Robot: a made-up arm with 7 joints.
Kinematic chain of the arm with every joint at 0, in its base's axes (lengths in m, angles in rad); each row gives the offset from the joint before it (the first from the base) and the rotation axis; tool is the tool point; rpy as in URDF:
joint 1: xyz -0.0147 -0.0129 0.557 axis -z
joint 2: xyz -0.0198 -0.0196 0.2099 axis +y
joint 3: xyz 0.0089 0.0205 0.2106 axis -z
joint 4: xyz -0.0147 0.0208 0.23 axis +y
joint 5: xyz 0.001 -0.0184 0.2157 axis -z
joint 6: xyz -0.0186 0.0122 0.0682 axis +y
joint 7: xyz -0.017 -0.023 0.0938 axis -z
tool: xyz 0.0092 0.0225 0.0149 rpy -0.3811 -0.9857 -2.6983
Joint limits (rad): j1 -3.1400..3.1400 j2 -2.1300..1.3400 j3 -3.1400..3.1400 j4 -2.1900..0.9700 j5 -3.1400..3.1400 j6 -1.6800..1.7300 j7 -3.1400..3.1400
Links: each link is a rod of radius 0.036 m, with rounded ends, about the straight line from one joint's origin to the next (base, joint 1, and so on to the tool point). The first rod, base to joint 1, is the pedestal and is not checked.
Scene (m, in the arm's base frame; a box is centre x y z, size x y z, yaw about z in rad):
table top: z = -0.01
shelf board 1: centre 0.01 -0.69 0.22 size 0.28 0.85 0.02 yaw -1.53
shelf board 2: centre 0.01 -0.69 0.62 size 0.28 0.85 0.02 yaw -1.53
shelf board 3: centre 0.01 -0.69 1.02 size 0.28 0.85 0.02 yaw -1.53
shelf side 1: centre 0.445 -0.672 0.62 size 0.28 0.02 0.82 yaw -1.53
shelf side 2: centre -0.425 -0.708 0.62 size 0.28 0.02 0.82 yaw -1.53
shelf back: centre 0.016 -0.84 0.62 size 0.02 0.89 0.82 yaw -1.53
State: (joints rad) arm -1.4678 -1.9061 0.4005 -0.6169 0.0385 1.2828 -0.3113
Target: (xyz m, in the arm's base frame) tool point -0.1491 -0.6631 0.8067
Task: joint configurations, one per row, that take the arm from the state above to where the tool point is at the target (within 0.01 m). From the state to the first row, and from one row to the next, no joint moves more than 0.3 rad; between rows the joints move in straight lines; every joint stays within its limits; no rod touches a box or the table.
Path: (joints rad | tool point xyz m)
1: -1.4900 -1.8636 0.4008 -0.8560 0.0287 1.2989 -0.3046 | -0.1616 -0.6596 0.3903
2: -1.5122 -1.8212 0.4011 -1.0952 0.0189 1.3151 -0.2980 | -0.1678 -0.6115 0.3792
3: -1.5344 -1.7787 0.4014 -1.3343 0.0091 1.3312 -0.2913 | -0.1704 -0.5575 0.3787
4: -1.5566 -1.7363 0.4017 -1.5735 -0.0007 1.3473 -0.2847 | -0.1689 -0.4997 0.3893
5: -1.5788 -1.6938 0.4020 -1.8126 -0.0105 1.3635 -0.2780 | -0.1630 -0.4404 0.4112
6: -1.6309 -1.4454 0.4495 -1.9384 -0.3050 1.4856 -0.2414 | -0.1687 -0.4799 0.5496
7: -1.6830 -1.1969 0.4969 -2.0642 -0.5996 1.6078 -0.2048 | -0.1667 -0.4732 0.6867
8: -1.7352 -0.9484 0.5444 -2.1900 -0.8941 1.7300 -0.1682 | -0.1588 -0.4246 0.8067
9: -1.6879 -1.0193 0.5343 -1.9091 -0.6119 1.7300 -0.1768 | -0.1663 -0.5180 0.7988
10: -1.6407 -1.0902 0.5243 -1.6281 -0.3298 1.7300 -0.1855 | -0.1622 -0.5988 0.8003
11: -1.5935 -1.1611 0.5142 -1.3472 -0.0476 1.7300 -0.1941 | -0.1491 -0.6631 0.8067

